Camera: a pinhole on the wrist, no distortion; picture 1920 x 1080 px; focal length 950.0 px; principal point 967.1 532.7 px. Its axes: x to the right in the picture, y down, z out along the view. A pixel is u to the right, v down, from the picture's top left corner.
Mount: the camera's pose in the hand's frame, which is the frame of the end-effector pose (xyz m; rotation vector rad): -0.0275 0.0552 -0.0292 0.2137 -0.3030 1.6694
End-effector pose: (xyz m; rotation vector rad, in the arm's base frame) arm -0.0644 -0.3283 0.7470 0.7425 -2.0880 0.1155
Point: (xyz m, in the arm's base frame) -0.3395 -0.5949 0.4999
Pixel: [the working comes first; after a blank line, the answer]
In the camera's frame: -0.0211 -0.0918 0.4944

927 356
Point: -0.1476 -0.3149 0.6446
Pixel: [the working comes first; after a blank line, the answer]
In the camera's frame: 0.0317 0.0141 0.1449

1175 625
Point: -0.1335 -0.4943 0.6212
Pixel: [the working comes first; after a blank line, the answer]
In the camera's frame: -0.1040 -0.0329 0.2558

581 411
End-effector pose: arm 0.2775 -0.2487 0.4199 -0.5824 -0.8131 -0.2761
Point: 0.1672 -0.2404 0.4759
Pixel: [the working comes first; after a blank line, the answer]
In the camera's frame: -0.0704 0.0065 0.1621

555 571
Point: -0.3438 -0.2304 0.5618
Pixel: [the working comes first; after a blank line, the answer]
In the camera's frame: -0.1615 0.2787 0.5936

709 979
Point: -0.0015 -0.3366 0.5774
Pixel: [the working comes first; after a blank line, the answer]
In the camera's frame: -0.2152 0.0533 0.3197

328 691
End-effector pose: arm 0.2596 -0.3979 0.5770 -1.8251 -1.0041 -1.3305
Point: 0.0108 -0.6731 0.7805
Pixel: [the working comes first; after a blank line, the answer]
In the camera's frame: -0.2736 -0.0771 -0.3085

behind the camera
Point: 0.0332 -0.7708 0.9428
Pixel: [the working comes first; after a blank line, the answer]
In the camera's frame: -0.2741 -0.2139 -0.4414

behind the camera
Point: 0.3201 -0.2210 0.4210
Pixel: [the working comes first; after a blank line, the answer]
In the camera's frame: 0.0134 0.0648 0.2632

1015 767
